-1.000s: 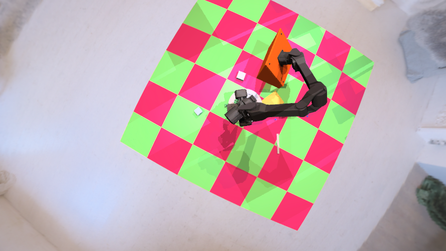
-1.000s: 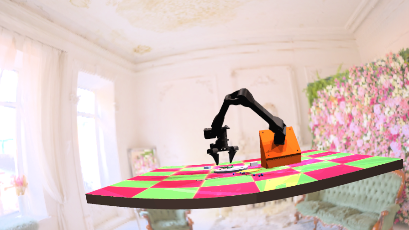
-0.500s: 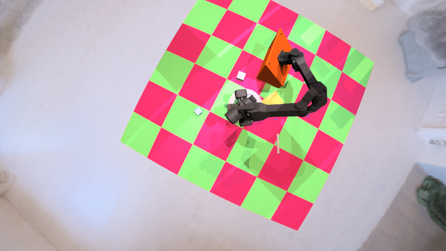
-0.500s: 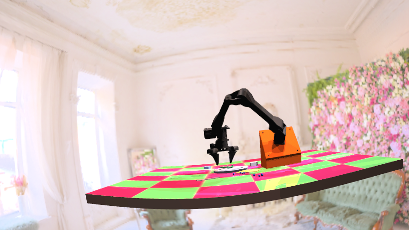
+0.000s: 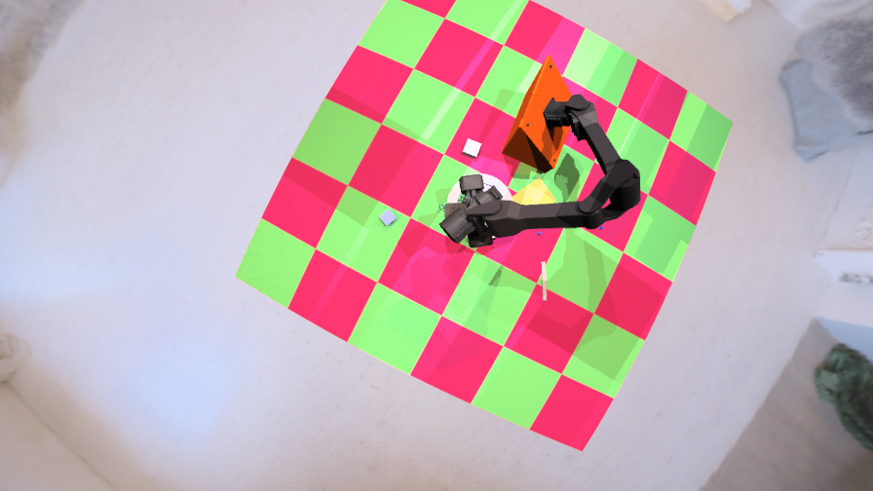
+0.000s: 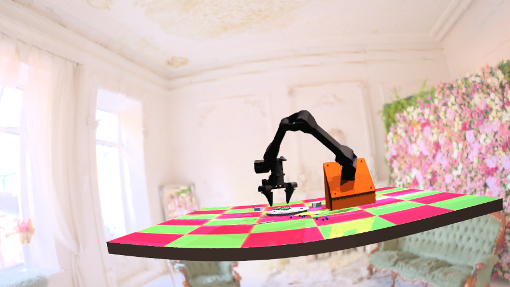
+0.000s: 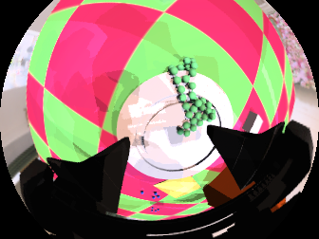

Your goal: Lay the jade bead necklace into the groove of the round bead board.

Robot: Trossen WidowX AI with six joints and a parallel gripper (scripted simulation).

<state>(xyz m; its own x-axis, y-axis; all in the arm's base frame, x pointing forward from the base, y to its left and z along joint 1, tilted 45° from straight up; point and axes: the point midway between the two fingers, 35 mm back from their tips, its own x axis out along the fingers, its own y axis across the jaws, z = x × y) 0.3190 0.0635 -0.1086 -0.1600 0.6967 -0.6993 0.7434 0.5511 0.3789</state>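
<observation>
My gripper tip is now 40 mm past the round bead board, 30 mm above it and 10 mm to the right of it. The rest, counted from my gripper tip: pale blue cube: 200 mm to the right, 140 mm ahead, 30 mm below; then white cube: 170 mm behind, 110 mm to the right, 30 mm below; then yellow patch: 150 mm behind, 130 mm to the left, 40 mm below.
</observation>
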